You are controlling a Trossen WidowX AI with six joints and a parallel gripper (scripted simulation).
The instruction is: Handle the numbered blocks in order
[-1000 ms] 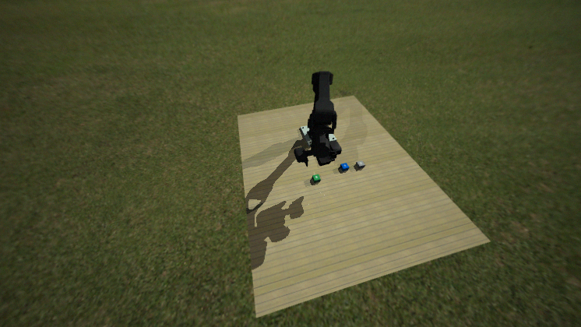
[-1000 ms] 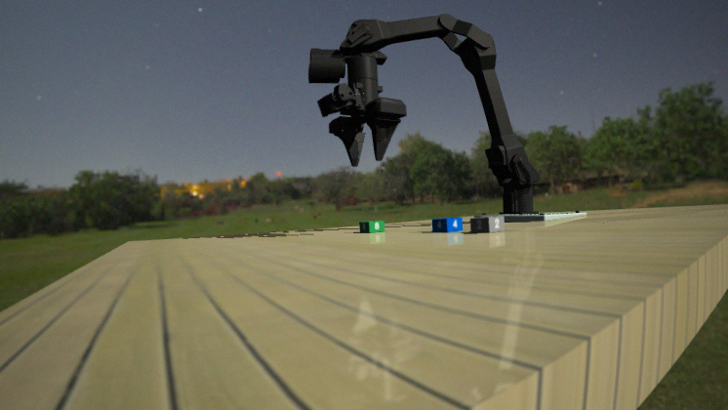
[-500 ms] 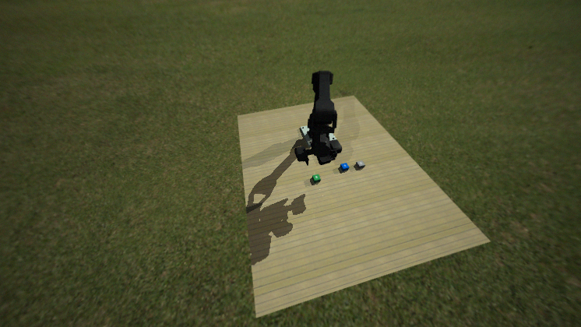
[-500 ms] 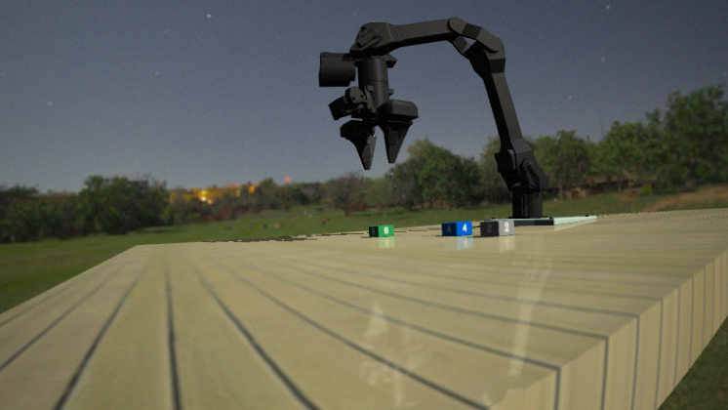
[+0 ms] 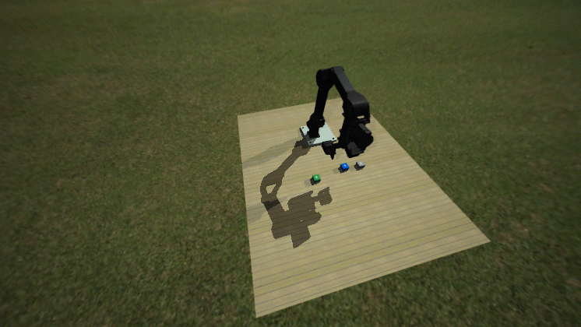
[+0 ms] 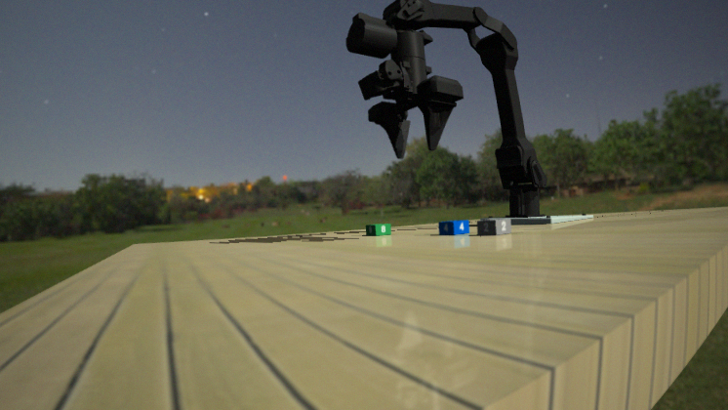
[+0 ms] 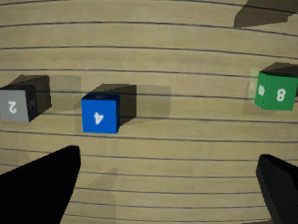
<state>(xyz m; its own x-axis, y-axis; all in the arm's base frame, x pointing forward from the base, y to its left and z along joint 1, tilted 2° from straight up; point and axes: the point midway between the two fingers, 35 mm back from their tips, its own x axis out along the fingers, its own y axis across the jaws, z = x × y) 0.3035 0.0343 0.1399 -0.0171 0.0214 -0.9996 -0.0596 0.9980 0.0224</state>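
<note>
The grey block marked 2 lies 20 mm behind my gripper tip, 140 mm to the left of it and 120 mm below it. Also, from my gripper tip: green block (20 mm ahead, 110 mm to the right, 120 mm below); blue block marked 4 (20 mm behind, 50 mm to the left, 120 mm below).
</note>
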